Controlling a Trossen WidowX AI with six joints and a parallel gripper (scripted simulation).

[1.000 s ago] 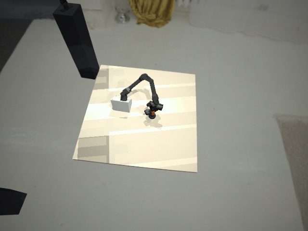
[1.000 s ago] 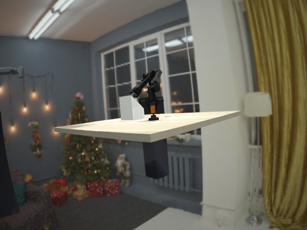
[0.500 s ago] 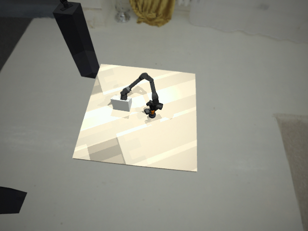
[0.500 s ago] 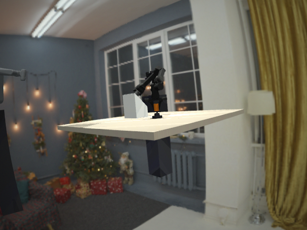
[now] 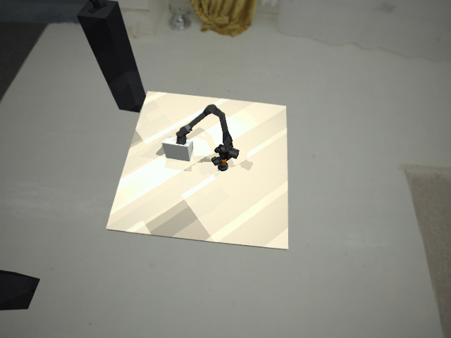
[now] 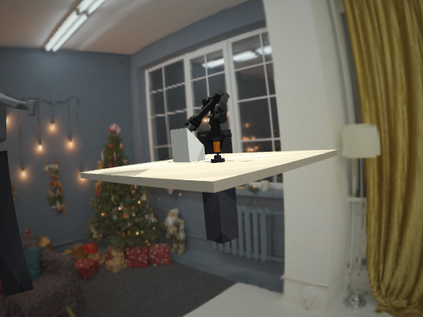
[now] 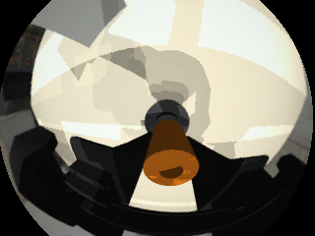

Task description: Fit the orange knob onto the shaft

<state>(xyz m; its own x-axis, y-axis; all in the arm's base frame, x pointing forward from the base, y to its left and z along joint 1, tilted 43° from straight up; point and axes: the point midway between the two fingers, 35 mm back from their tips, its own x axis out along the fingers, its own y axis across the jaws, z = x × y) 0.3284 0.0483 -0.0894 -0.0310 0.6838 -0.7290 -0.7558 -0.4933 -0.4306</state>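
Right now my gripper tip is 20 mm below the orange knob. Round my gripper tip: dark round pedestal: 40 mm below.
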